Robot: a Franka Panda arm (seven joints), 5 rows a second.
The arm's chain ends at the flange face. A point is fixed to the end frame.
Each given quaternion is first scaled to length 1.
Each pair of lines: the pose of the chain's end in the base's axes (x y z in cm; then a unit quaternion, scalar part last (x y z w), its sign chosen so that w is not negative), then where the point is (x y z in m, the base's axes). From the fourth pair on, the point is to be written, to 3 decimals.
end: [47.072, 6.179, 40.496, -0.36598, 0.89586, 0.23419, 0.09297]
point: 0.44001 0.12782 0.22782
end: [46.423, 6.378, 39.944, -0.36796, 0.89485, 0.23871, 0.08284]
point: 0.42927 0.12963 0.22302
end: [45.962, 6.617, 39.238, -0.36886, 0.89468, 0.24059, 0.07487]
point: 0.42160 0.13135 0.21634
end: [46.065, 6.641, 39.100, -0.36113, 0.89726, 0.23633, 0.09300]
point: 0.430 0.133 0.214
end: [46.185, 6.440, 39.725, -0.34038, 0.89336, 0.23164, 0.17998]
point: 0.463 0.143 0.223
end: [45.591, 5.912, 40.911, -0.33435, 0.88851, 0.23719, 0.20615]
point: 0.466 0.143 0.237
